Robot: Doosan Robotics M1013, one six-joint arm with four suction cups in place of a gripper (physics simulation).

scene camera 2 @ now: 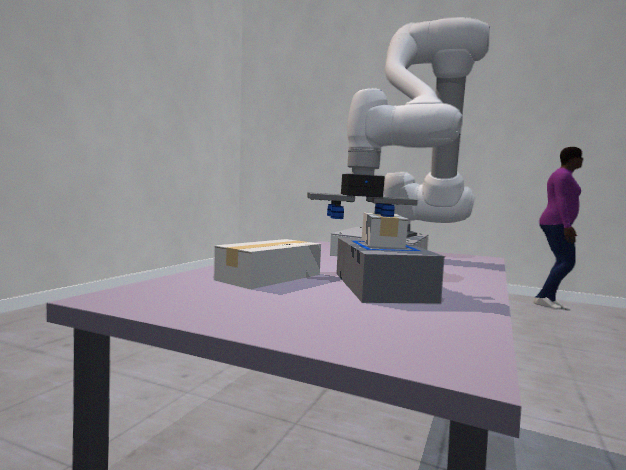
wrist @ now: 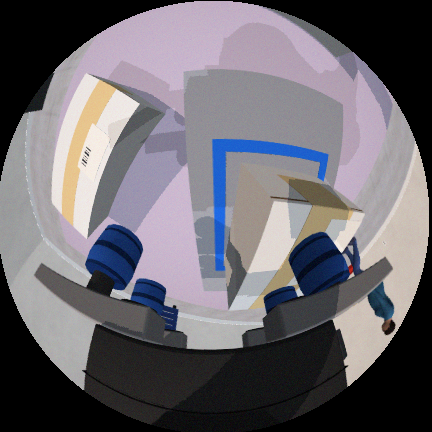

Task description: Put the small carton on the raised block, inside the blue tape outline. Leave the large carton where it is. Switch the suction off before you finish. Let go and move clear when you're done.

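Frame: origin at the arm's base, x ahead, y left, z up, level; centimetres.
Seen in the pictures: end effector, tool point: (scene camera 2: 359, 218) (wrist: 212, 272).
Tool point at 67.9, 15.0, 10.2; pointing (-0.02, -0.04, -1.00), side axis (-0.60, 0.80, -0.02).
Observation:
A point is followed by its place in that frame, as x, y, z.
The small carton (scene camera 2: 386, 233) @(70.2, 24.2, 6.8) (wrist: 265, 235) @(61.9, 14.2, 11.6), white with tan tape, is upright at the raised block (scene camera 2: 401, 278) @(77.9, 31.7, -3.2) (wrist: 265, 105) @(53.5, 11.0, 2.6), within the blue tape outline (scene camera 2: 412, 248) @(63.5, 29.5, 2.7) (wrist: 219, 200) @(65.0, 13.8, 2.7) as far as its edges show. Whether its underside touches the block is hard to tell. My gripper's right-hand blue cups (scene camera 2: 384, 209) (wrist: 318, 262) are on the carton's top and hold it; the left-hand cups hang free beside it. The large carton (scene camera 2: 267, 263) @(84.7, -4.2, -3.1) (wrist: 95, 150) @(69.2, -5.2, 0.8) lies on the table, left of the block. The near part of the outline is hidden in the wrist view.
The pink table (scene camera 2: 303, 323) @(106.1, 21.6, -9.4) (wrist: 150, 30) carries both the block and the large carton. The arm's base stands behind the block. A person in a purple top (scene camera 2: 561, 197) is beyond the table on the right; a person in teal (wrist: 382, 302) shows in the wrist view.

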